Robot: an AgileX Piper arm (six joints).
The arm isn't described. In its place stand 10 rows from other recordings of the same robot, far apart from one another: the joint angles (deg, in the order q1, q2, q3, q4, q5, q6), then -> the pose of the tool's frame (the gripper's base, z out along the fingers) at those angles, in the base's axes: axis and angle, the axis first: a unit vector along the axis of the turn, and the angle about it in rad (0 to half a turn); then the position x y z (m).
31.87 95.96 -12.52 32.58 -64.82 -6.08 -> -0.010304 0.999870 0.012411 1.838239 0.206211 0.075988 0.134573
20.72 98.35 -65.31 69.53 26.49 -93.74 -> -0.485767 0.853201 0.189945 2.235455 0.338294 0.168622 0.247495
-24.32 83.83 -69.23 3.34 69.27 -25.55 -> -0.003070 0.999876 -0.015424 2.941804 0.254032 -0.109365 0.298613
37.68 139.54 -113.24 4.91 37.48 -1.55 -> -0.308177 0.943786 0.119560 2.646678 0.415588 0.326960 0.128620
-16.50 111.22 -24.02 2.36 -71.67 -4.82 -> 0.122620 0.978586 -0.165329 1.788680 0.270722 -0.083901 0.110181
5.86 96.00 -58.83 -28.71 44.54 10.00 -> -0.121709 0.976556 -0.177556 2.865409 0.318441 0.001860 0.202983
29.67 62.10 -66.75 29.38 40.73 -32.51 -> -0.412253 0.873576 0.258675 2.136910 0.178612 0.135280 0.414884
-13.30 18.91 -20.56 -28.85 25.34 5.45 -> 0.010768 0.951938 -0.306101 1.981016 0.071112 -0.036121 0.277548
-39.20 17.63 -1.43 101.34 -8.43 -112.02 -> 0.280973 0.884845 -0.371624 1.999876 0.054187 -0.061073 0.198116
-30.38 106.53 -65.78 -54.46 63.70 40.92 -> -0.325054 -0.858126 0.397442 3.067678 0.258639 -0.228569 0.192029
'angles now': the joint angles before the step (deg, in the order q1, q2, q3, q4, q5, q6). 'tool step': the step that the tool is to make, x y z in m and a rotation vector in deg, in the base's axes. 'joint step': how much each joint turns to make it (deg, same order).
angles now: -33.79 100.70 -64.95 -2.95 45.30 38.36
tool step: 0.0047 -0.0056 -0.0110 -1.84 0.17 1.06
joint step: 0.01 2.06 0.00 -2.11 -2.93 0.24
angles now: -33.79 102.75 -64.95 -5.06 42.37 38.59
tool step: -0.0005 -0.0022 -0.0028 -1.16 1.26 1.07
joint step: 0.00 0.50 0.00 -2.00 -0.10 0.03
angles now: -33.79 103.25 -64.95 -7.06 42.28 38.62
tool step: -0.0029 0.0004 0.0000 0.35 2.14 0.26
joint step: 0.00 0.01 -0.17 -0.89 2.15 -0.01
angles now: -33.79 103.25 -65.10 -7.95 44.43 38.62
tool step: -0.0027 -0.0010 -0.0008 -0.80 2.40 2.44
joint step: -0.01 0.11 0.00 -1.85 1.27 -1.64
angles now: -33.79 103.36 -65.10 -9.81 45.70 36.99
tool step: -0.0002 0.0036 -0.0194 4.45 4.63 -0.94
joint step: 0.23 3.17 -0.11 1.78 3.27 -0.27
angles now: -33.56 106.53 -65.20 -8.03 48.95 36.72
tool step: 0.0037 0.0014 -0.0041 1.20 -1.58 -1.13
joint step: 0.07 0.67 0.01 2.21 -1.34 0.01
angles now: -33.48 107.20 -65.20 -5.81 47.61 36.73
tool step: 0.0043 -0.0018 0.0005 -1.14 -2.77 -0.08
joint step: 0.00 -0.01 0.01 0.51 -2.96 0.00
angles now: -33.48 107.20 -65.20 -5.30 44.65 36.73
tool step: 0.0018 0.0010 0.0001 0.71 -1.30 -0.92
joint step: 0.00 -0.01 0.01 1.60 -0.69 0.00
